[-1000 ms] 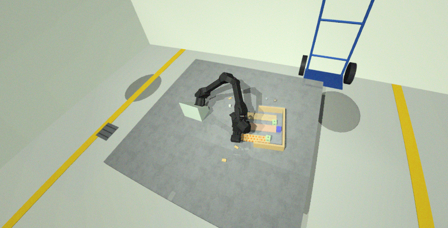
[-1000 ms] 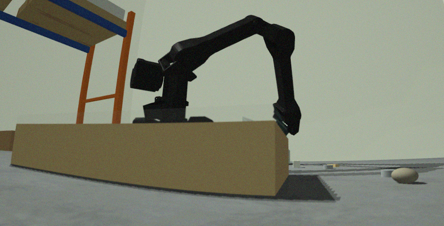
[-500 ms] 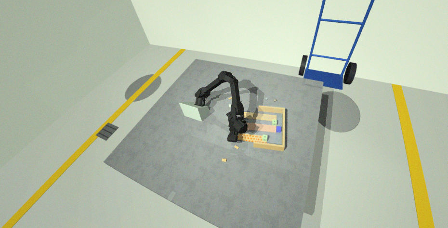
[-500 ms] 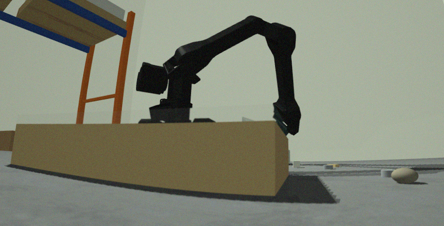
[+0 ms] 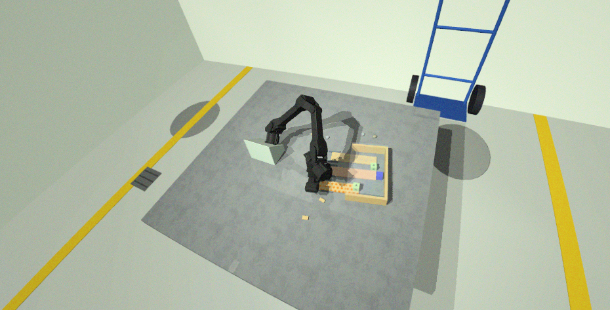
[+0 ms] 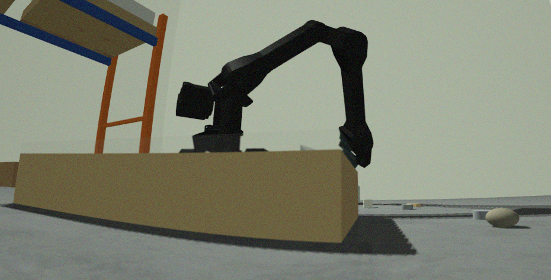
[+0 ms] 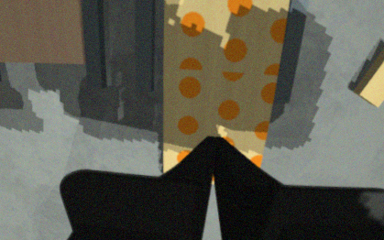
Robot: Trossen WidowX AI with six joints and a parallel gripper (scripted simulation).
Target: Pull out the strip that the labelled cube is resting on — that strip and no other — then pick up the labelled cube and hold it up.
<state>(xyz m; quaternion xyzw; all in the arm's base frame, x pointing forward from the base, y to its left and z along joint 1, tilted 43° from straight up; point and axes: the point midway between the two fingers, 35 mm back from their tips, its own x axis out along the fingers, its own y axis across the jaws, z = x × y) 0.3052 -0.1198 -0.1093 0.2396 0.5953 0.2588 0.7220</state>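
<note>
The dotted strip is 90 mm ahead of my gripper tip and 10 mm to the left of it.
</note>
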